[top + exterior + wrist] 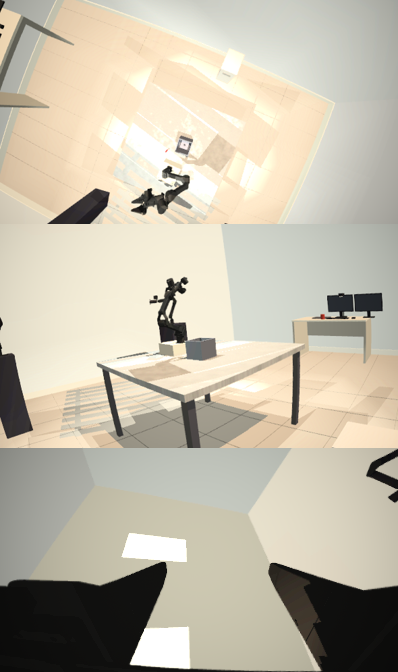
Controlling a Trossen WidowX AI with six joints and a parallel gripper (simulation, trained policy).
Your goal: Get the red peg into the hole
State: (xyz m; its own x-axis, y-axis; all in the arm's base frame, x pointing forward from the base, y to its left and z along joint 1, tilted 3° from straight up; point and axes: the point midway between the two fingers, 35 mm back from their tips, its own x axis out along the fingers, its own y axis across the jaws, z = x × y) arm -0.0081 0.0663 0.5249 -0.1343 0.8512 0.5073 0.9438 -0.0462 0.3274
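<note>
Now: the red peg 59 cm below my gripper tip, 17 cm ahead of it and 2 cm to the right of it.
</note>
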